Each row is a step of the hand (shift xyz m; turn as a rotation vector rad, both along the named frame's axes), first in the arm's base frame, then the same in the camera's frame.
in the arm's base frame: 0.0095 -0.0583 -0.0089 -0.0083 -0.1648 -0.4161
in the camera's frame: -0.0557 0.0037 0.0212 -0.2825 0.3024 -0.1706
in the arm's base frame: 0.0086 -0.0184 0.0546 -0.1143 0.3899 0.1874
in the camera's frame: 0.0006 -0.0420 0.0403 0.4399 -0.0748 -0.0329
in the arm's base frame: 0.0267 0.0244 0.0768 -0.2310 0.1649 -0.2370
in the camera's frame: 0.0365 -0.0737 0.0212 0.1503 0.3168 -0.1173
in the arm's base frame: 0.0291 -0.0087 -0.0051 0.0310 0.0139 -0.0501
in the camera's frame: -0.0214 -0.0170 -0.0142 -0.0195 0.0105 -0.0563
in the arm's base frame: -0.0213 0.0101 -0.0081 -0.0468 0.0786 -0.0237
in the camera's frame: 0.0145 0.0202 0.0008 0.0768 0.0441 -0.0331
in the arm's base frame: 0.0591 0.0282 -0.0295 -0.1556 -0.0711 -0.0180
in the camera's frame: -0.0121 -0.0251 -0.0662 0.0003 0.1310 0.1115
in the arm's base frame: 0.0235 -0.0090 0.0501 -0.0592 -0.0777 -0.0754
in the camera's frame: 0.0005 -0.0505 0.0242 -0.0665 0.1005 0.0265
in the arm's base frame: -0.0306 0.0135 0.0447 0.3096 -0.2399 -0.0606
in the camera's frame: 0.0402 -0.0092 0.0376 -0.3525 -0.1654 -0.0739
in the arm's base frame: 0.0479 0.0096 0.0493 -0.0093 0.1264 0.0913
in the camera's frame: 0.0053 -0.0692 0.0004 0.1418 -0.0653 -0.0061
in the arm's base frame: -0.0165 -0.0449 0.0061 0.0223 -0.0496 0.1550
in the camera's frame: -0.0282 0.0113 0.0375 0.0047 -0.1180 0.1142
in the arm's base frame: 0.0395 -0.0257 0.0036 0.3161 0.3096 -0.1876
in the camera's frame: -0.0368 -0.0292 -0.0049 0.0565 -0.1261 -0.4603
